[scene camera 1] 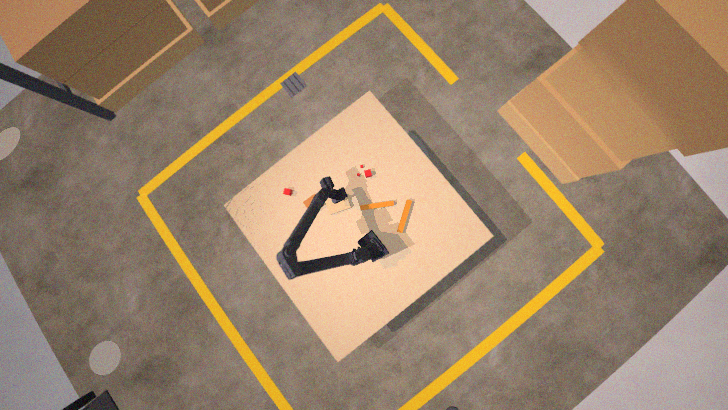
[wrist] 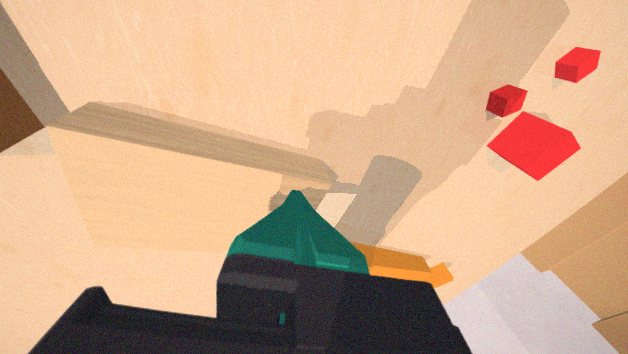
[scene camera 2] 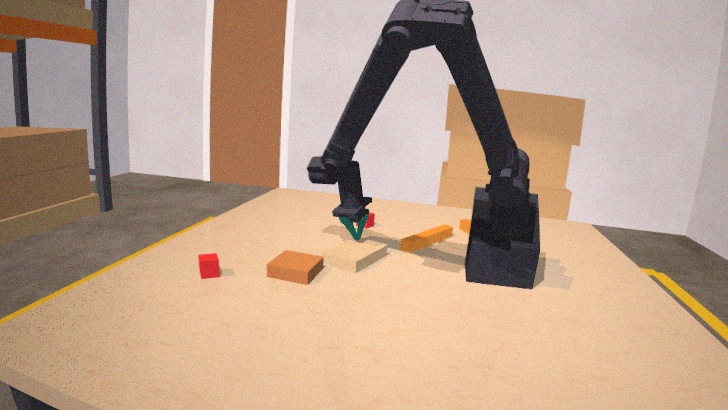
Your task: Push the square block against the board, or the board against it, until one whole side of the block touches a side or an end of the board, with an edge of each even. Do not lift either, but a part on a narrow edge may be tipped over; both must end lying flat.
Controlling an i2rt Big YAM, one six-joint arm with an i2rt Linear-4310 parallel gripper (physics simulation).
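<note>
The orange-brown square block lies flat; part of its dark side shows at the left edge of the wrist view. The pale board lies flat beside it. In the wrist view their near corners meet or almost meet, and the block's side and the board's end do not lie face to face. My gripper is shut and empty, fingertips low at the board's far side in scene camera 2. Whether it touches the board is unclear. The arm partly hides both parts from above.
One red cube stands beyond the block. A larger red cube and two small ones lie off the board's far side. Two orange bars lie toward the right in scene camera 1.
</note>
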